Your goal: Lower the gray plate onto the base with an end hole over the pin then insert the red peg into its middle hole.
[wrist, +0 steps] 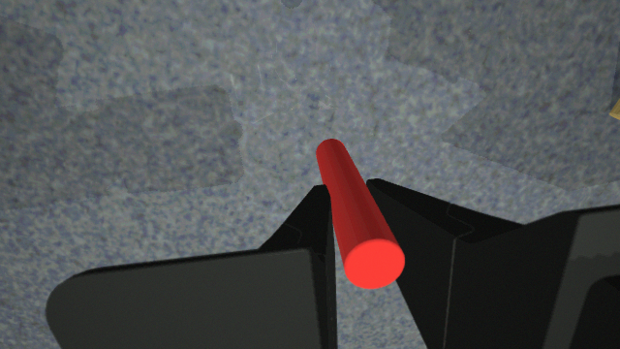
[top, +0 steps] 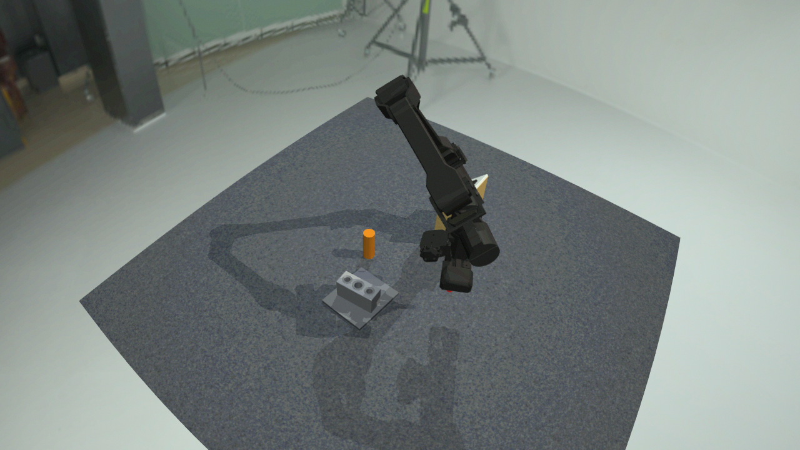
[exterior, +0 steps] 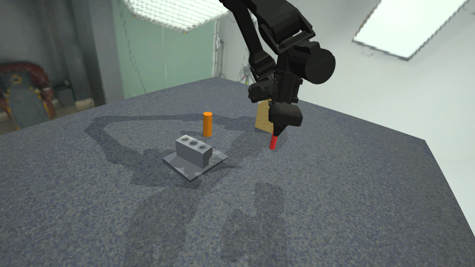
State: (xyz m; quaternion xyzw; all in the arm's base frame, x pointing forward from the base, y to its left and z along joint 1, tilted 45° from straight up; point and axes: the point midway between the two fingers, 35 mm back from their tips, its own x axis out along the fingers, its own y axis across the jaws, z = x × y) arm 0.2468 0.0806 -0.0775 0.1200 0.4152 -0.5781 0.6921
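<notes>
Right now my gripper tip is 100 mm short of the gray plate, 180 mm to the left of it and 70 mm above it. Round my gripper tip: flat gray base (100 mm ahead, 160 mm to the right, 110 mm below); then orange cylinder (30 mm behind, 250 mm to the right, 70 mm below); then red peg (right at my gripper tip).
</notes>
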